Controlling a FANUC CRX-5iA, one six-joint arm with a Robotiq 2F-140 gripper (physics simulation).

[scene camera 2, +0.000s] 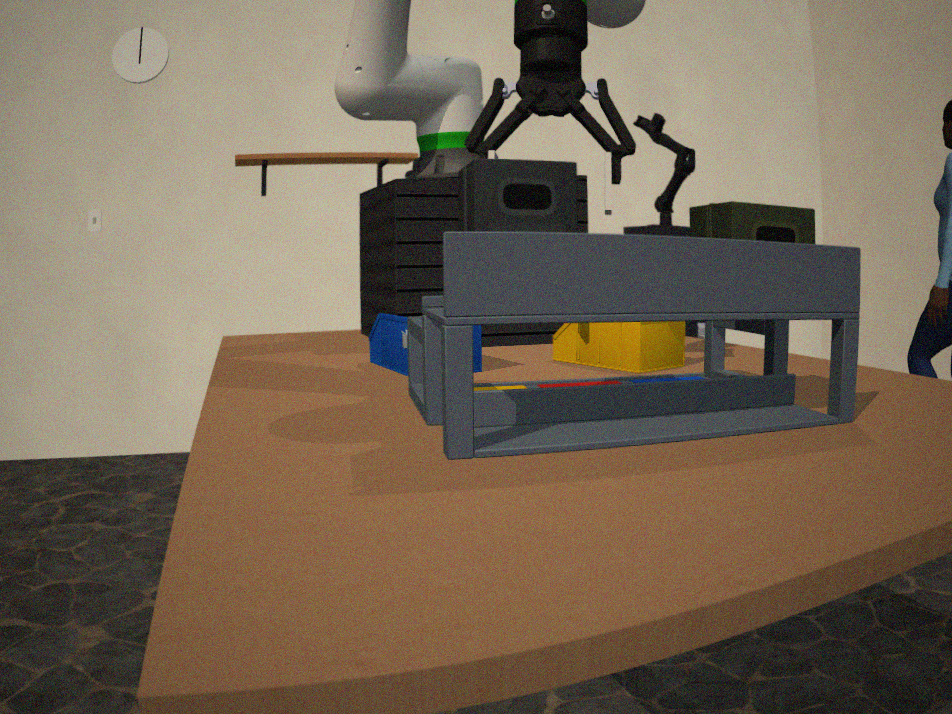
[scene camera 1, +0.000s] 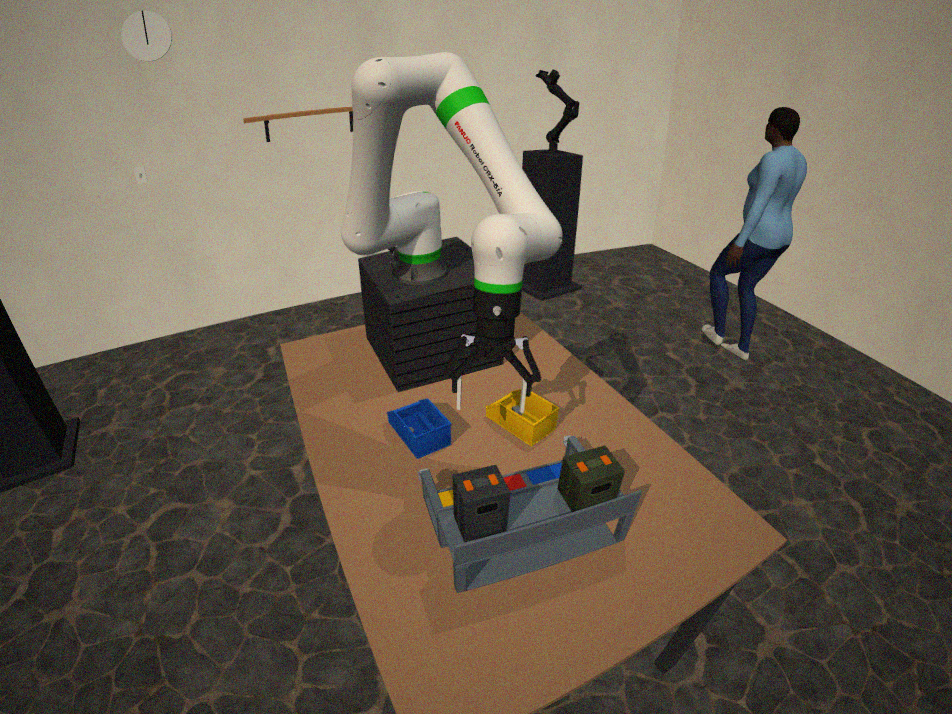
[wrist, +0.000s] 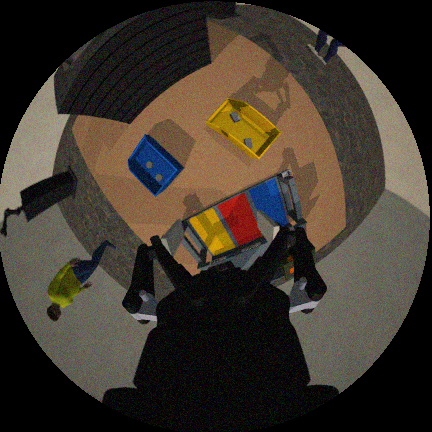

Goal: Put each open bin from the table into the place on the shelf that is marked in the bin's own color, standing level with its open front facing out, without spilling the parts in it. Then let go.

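Places are measured from the arm's base along level axes (x left, y back, z up), in metres.
Pixels of known places: gripper, fingertip midpoint: (scene camera 1: 490, 407) (wrist: 219, 222); arm's base, origin of the base link: (scene camera 2: 452, 181) (scene camera 1: 421, 273).
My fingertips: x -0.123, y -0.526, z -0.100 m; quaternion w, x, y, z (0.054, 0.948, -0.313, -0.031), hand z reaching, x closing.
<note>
Ahead of a thing's pixels: the offset from my fingertips to its top centre. "spot": to the spot under its first point. Level surfaces: height alone.
A blue bin @[spot: dx -0.059, dy +0.236, dz -0.200 m] (scene camera 1: 419, 427) (scene camera 2: 390, 343) (wrist: 156, 164) stands on the table with two round parts in it. A yellow bin @[spot: dx +0.189, dy +0.019, dz -0.145 m] (scene camera 1: 544, 422) (scene camera 2: 653, 345) (wrist: 260, 134) stands apart from it with two grey parts in it. The low grey shelf @[spot: dx -0.092, dy -0.283, dz -0.059 m] (scene camera 1: 538, 530) (scene camera 2: 645, 276) has a yellow mark @[spot: dx -0.131, dy -0.021, dz -0.196 m] (scene camera 1: 446, 498) (wrist: 211, 231), a red mark @[spot: dx +0.029, dy -0.067, dz -0.196 m] (scene camera 1: 514, 482) (wrist: 240, 217) and a blue mark @[spot: dx +0.101, dy -0.085, dz -0.196 m] (scene camera 1: 542, 474) (wrist: 268, 199) side by side, with no bin on them. My gripper (scene camera 1: 491, 405) (scene camera 2: 544, 180) (wrist: 219, 222) is wide open and empty, above the table. One fingertip is partly hidden in the second scene view.
A dark grey box @[dx -0.152, dy -0.184, dz +0.021 m] (scene camera 1: 480, 511) (scene camera 2: 519, 219) and an olive box @[dx +0.069, dy -0.251, dz -0.004 m] (scene camera 1: 588, 484) (scene camera 2: 711, 222) stand on the shelf's upper board, above the marked level. A person in light blue (scene camera 1: 772, 199) and a person in yellow (wrist: 65, 285) are away from the table @[dz -0.203 m] (scene camera 1: 615, 614).
</note>
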